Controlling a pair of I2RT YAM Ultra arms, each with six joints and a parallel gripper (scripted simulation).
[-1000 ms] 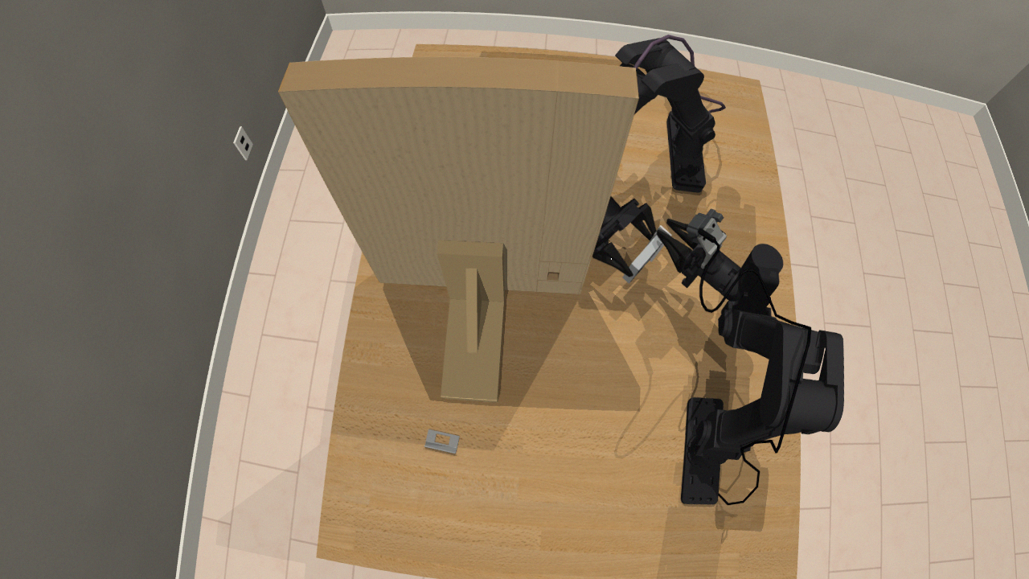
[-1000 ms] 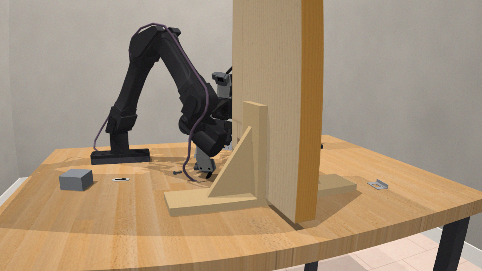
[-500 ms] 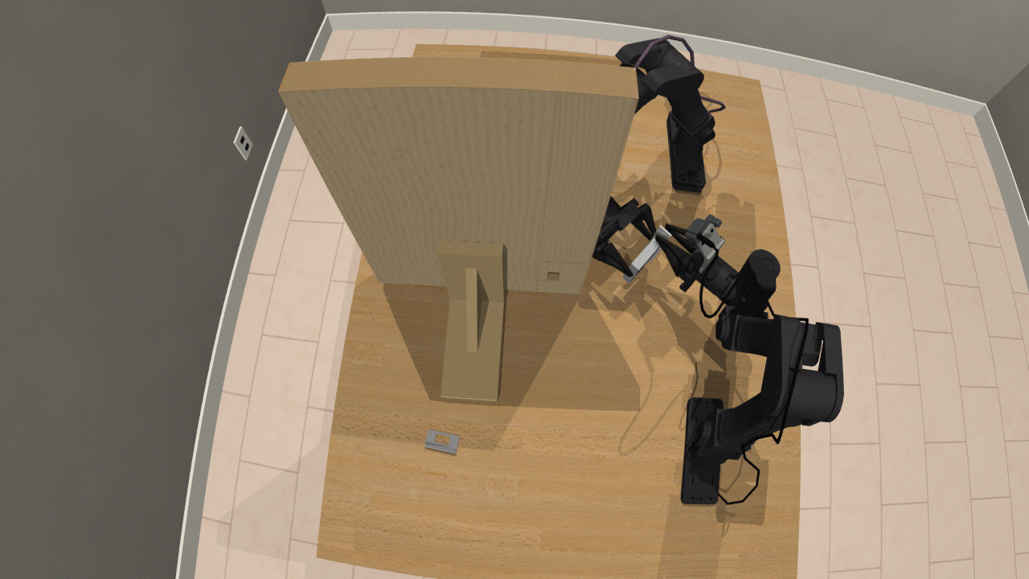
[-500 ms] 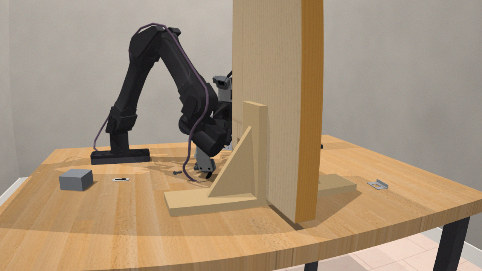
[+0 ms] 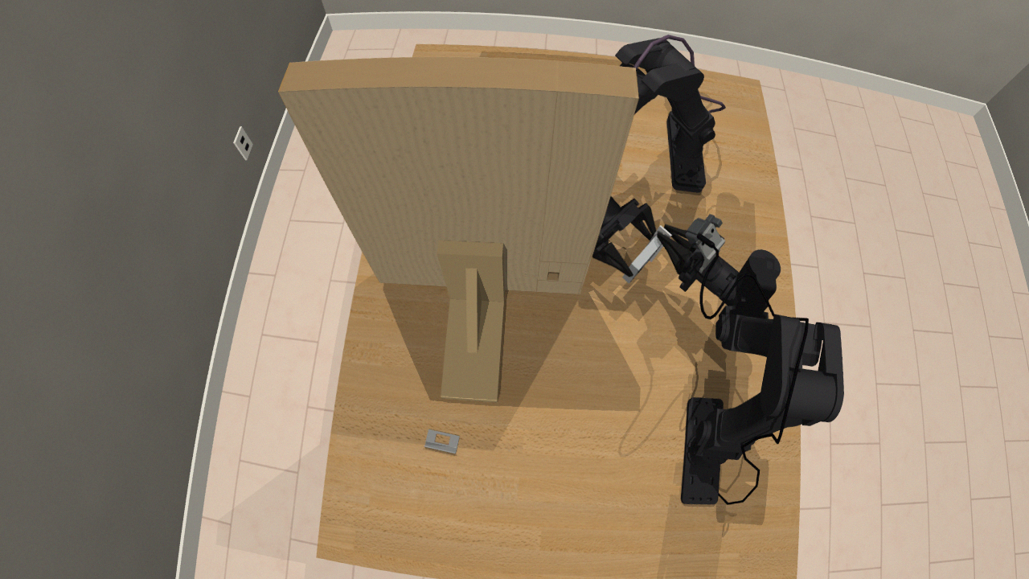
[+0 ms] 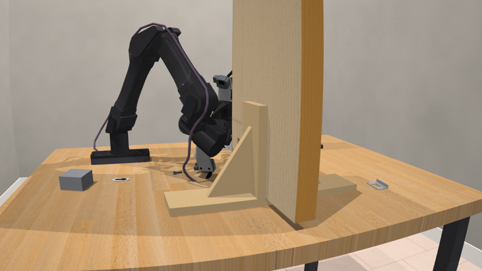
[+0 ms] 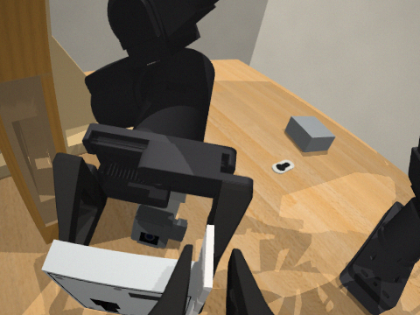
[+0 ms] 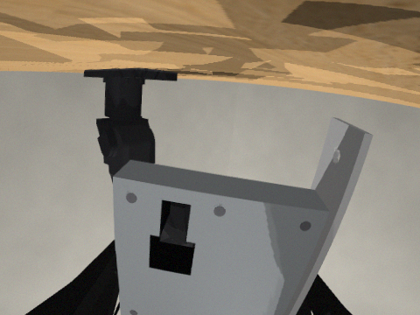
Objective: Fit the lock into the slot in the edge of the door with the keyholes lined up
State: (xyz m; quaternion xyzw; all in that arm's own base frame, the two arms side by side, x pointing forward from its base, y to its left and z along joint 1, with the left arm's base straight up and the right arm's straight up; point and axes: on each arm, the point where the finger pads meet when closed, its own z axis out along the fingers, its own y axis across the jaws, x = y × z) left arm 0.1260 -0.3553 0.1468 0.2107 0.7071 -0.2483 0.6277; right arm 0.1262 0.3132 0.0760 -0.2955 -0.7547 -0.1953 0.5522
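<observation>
Now: the silver lock right at my right hand. Also, from my right hand: grey block 43 cm to the right, 10 cm ahead, 8 cm below; then keyhole cover 31 cm to the right, 9 cm below, 8 cm ahead; then bolt 15 cm to the right, 9 cm below, 6 cm ahead.
</observation>
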